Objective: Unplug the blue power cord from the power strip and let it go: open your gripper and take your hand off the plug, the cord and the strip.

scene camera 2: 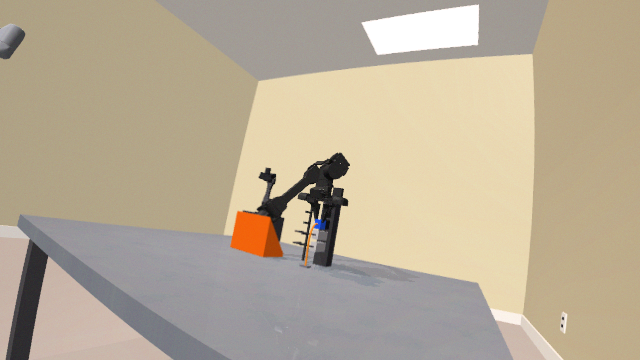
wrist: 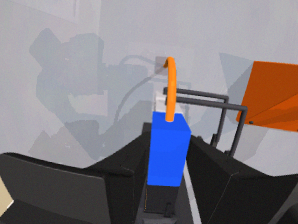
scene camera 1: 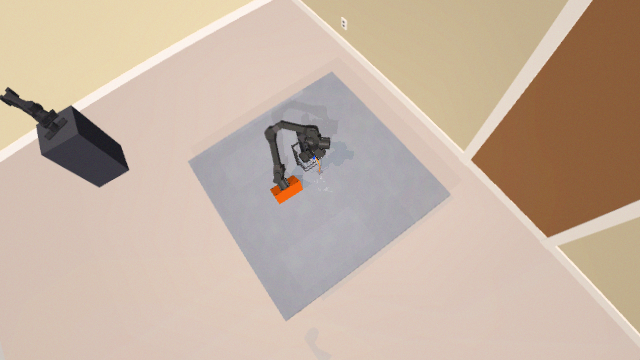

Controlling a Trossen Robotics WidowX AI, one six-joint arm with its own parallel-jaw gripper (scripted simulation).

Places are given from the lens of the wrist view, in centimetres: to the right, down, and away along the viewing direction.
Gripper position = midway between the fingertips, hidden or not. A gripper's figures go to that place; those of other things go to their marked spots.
gripper [wrist: 168, 139]: 1, 2, 10
blue plug [wrist: 169, 142]: 1, 2, 8
